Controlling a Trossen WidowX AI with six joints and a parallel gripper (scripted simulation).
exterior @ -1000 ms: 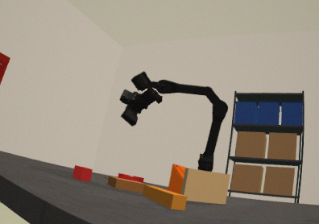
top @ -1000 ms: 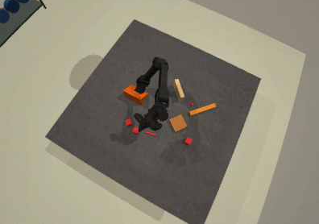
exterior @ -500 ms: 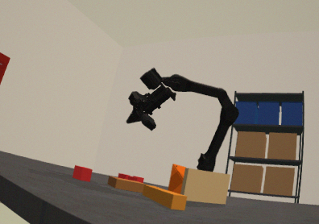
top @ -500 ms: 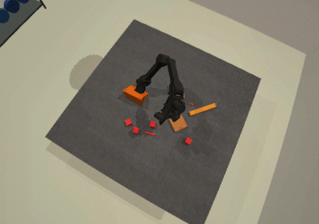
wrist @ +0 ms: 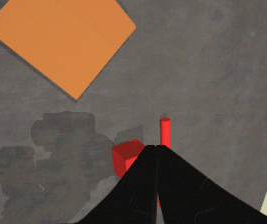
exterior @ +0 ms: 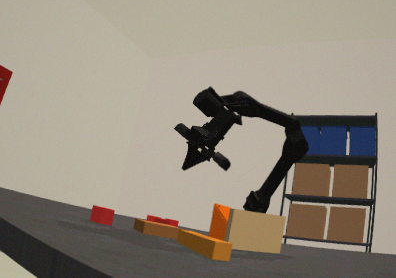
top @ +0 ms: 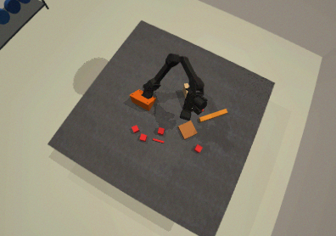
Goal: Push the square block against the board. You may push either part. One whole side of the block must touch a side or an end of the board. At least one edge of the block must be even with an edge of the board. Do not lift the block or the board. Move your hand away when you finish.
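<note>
Right now the square block is 5 cm ahead of my gripper tip, 1 cm to the right of it and 18 cm below it. The rest, counted from my gripper tip: thin red strip (8 cm behind, 18 cm to the right, 19 cm below); orange board (16 cm ahead, 19 cm to the left, 18 cm below).
</note>
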